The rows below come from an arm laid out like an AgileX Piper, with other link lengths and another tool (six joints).
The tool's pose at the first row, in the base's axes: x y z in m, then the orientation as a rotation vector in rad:
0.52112 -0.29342 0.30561 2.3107 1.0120 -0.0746
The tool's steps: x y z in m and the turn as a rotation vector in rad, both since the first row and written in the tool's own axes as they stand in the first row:
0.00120 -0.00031 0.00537 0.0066 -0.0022 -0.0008
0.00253 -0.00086 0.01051 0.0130 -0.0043 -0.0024
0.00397 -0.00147 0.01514 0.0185 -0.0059 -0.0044
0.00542 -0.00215 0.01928 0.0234 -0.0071 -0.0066
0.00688 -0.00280 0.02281 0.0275 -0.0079 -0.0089
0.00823 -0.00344 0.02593 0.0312 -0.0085 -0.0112
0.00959 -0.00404 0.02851 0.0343 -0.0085 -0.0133
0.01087 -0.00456 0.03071 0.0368 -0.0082 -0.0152
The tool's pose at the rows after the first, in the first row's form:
0.52274 -0.29544 0.30075 2.3157 1.0130 -0.0809
0.52424 -0.29713 0.29591 2.3201 1.0150 -0.0873
0.52569 -0.29843 0.29143 2.3237 1.0175 -0.0929
0.52701 -0.29942 0.28731 2.3267 1.0204 -0.0977
0.52825 -0.30008 0.28369 2.3290 1.0234 -0.1018
0.52933 -0.30059 0.28045 2.3311 1.0264 -0.1053
0.53036 -0.30082 0.27766 2.3328 1.0294 -0.1078
0.53131 -0.30093 0.27525 2.3342 1.0323 -0.1096

